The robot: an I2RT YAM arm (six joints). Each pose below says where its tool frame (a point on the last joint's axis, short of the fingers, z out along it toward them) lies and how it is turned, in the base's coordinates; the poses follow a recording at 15 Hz.
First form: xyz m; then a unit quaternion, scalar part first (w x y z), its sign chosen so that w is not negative.
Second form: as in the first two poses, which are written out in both.
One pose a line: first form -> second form
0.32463 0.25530 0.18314 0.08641 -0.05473 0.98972 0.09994 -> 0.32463 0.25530 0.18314 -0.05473 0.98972 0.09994 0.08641
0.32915 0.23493 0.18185 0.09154 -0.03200 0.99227 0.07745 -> 0.32915 0.23493 0.18185 -0.03200 0.99227 0.07745 0.09154
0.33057 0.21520 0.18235 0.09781 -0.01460 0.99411 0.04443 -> 0.33057 0.21520 0.18235 -0.01460 0.99411 0.04443 0.09781
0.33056 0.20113 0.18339 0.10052 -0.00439 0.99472 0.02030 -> 0.33056 0.20113 0.18339 -0.00439 0.99472 0.02030 0.10052
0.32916 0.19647 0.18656 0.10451 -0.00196 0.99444 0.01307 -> 0.32916 0.19647 0.18656 -0.00196 0.99444 0.01307 0.10451
